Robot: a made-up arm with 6 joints.
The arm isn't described. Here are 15 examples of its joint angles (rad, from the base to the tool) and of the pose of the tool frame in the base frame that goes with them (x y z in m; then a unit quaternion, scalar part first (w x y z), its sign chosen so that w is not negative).
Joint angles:
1: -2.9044 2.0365 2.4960 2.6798 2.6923 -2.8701
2: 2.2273 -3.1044 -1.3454 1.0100 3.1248 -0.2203
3: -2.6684 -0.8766 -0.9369 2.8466 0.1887 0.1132
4: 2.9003 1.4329 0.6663 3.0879 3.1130 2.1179
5: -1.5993 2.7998 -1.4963 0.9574 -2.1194 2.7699
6: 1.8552 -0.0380 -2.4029 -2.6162 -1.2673 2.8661
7: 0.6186 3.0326 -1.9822 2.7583 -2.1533 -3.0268
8: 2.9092 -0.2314 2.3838 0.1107 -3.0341 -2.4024
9: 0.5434 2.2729 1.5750 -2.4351 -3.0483 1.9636
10: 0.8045 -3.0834 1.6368 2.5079 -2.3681 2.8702
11: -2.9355 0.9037 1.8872 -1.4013 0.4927 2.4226
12: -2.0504 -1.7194 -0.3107 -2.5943 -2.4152 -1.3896
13: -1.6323 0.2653 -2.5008 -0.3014 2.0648 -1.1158
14: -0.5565 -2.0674 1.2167 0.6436 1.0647 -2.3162
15: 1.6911 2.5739 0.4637 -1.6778 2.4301 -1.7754
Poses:
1: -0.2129 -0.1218 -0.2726 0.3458 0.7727 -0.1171 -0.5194
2: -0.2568 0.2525 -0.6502 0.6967 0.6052 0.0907 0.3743
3: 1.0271 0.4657 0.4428 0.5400 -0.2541 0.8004 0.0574
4: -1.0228 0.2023 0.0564 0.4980 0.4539 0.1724 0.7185
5: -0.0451 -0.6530 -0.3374 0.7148 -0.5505 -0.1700 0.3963
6: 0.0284 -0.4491 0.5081 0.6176 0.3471 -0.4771 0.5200
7: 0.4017 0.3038 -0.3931 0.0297 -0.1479 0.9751 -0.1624
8: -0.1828 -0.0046 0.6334 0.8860 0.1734 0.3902 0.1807
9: 0.2064 0.1880 -0.5948 0.7505 -0.3025 0.0824 -0.5818
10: -0.3198 -0.3269 -0.4332 0.7940 0.0361 0.5135 0.3235
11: -0.7347 -0.1517 0.0289 0.1194 -0.8667 0.4199 0.2415
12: 0.5839 0.9392 -0.0808 0.9101 0.2440 0.1434 -0.3026
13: 0.0339 0.2254 0.6275 0.2732 0.0999 -0.1136 -0.9500
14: -0.7832 0.6093 0.2437 0.3068 -0.2429 -0.1348 -0.9103
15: -0.0304 0.4292 -0.8560 0.6429 0.2255 0.2624 0.6834
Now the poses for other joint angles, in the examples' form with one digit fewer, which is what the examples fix.
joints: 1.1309 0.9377 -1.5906 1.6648 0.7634 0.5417
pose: -0.020 0.241 1.030 0.034 -0.471 -0.104 0.875
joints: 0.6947 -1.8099 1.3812 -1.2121 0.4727 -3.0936
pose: -0.706 -0.585 0.541 0.180 0.096 -0.230 0.952
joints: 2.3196 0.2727 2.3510 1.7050 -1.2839 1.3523
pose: -0.262 0.360 0.365 0.136 0.428 0.687 0.572
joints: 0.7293 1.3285 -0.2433 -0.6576 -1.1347 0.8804
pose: 0.773 0.834 0.649 0.759 -0.290 -0.002 0.582
